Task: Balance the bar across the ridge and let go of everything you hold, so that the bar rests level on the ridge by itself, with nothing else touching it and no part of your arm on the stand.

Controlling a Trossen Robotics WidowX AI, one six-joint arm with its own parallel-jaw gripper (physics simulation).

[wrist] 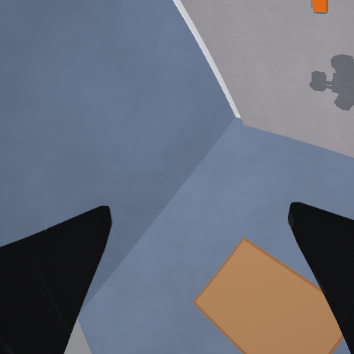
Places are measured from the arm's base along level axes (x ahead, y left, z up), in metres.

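Pixels of known places: gripper, between the fingertips: (pixel 200 213).
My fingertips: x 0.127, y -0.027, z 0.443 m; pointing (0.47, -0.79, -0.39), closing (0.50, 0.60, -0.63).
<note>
Behind a point stands the place of what it marks.
My gripper (pixel 200 213) @(x 0.127, y -0.027, z 0.443 m) is open, with its two black fingers far apart at the left and right of the wrist view and nothing between them. An orange piece (pixel 320 5) @(x 0.256, y -0.178, z -0.116 m) is cut off by the top edge near the right; I cannot tell whether it is the bar or part of something else. Neither the ridge nor the stand can be made out in this view.
Blue walls (pixel 115 110) fill much of the view and meet at a corner. A white strip (pixel 209 59) edges the grey surface (pixel 270 75) @(x 0.495, y -0.407, z -0.132 m), where a dark shadow (pixel 344 80) @(x 0.488, y -0.144, z -0.132 m) falls. A tan rectangular panel (pixel 270 300) is on the wall, partly behind the right finger.
</note>
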